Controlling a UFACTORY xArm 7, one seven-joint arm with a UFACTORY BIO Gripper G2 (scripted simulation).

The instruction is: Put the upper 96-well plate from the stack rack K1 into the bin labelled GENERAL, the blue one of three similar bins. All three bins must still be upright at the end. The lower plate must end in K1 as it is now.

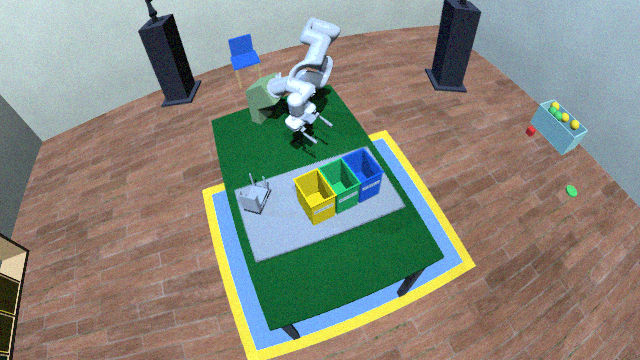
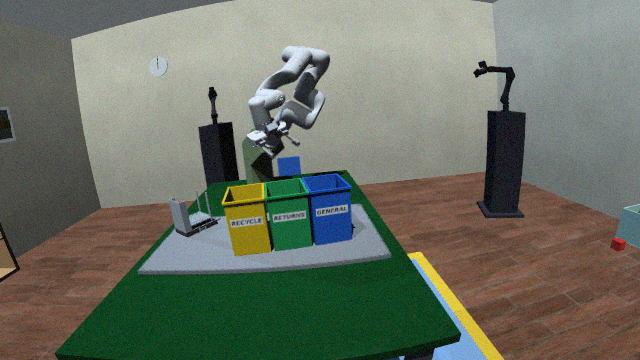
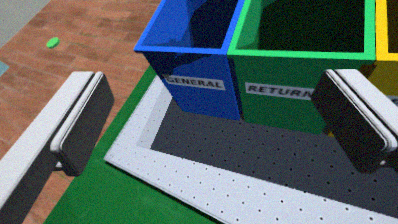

Note:
In view: a green returns bin (image 2: 287, 200), a blue general bin (image 2: 329, 202) and a yellow recycle bin (image 1: 312, 187).
The green returns bin also shows in image 1 (image 1: 339, 176). The blue general bin also shows in image 1 (image 1: 362, 163).

